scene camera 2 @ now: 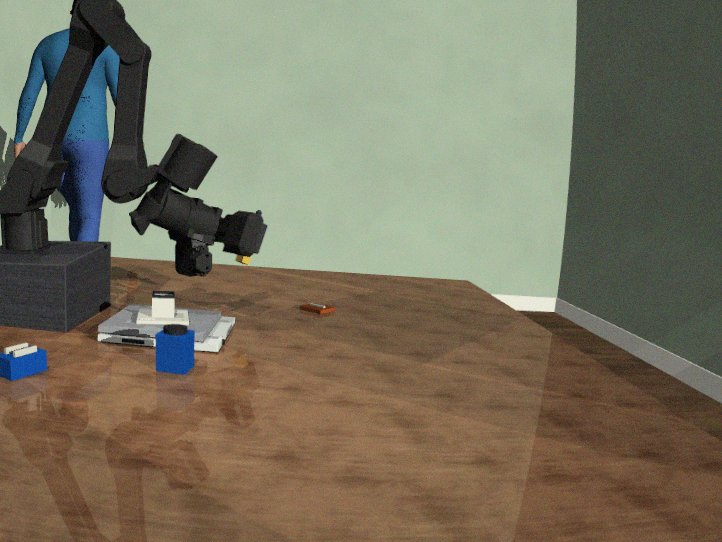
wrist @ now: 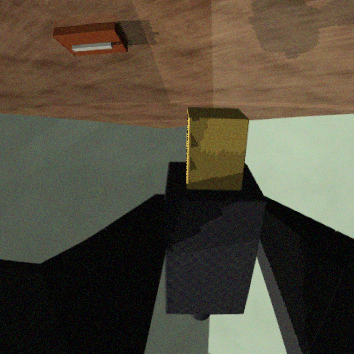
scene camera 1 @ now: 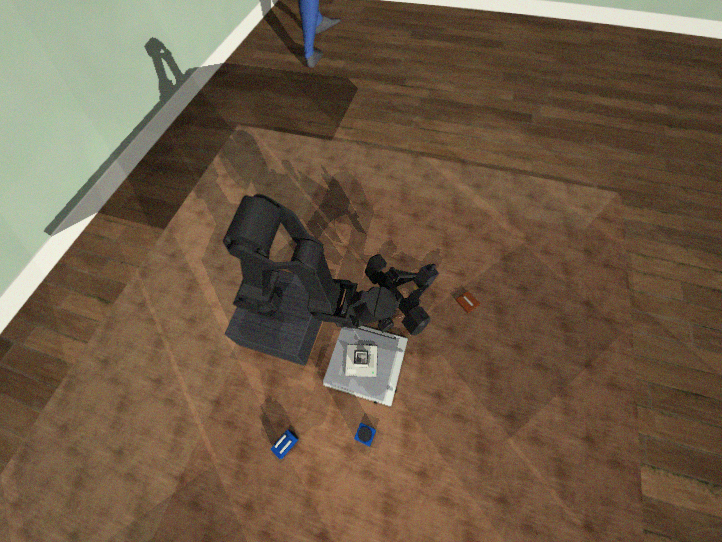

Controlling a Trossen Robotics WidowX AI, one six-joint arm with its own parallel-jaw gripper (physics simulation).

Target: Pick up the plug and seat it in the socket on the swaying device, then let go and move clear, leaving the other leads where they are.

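Note:
My gripper (scene camera 1: 427,274) (scene camera 2: 244,236) (wrist: 209,207) is shut on the yellow plug (scene camera 2: 243,259) (wrist: 216,152), which sticks out past the fingertips, in the air above the table. In scene camera 1 the plug does not show. The device is a cream block (scene camera 1: 353,368) (scene camera 2: 163,306) with a dark-rimmed socket (scene camera 1: 361,357) (scene camera 2: 163,294) on top, standing on a grey and white platform (scene camera 1: 384,373) (scene camera 2: 204,326). The plug is apart from it, up and to the right of the socket in scene camera 2. I cannot make out the other leads.
An orange-red block (scene camera 1: 467,301) (scene camera 2: 317,308) (wrist: 92,39) lies right of the platform. A blue block with a dark disc (scene camera 1: 365,434) (scene camera 2: 174,352) and a blue block with white bars (scene camera 1: 284,444) (scene camera 2: 23,362) stand nearer scene camera 2. A person (scene camera 2: 87,116) stands behind the arm.

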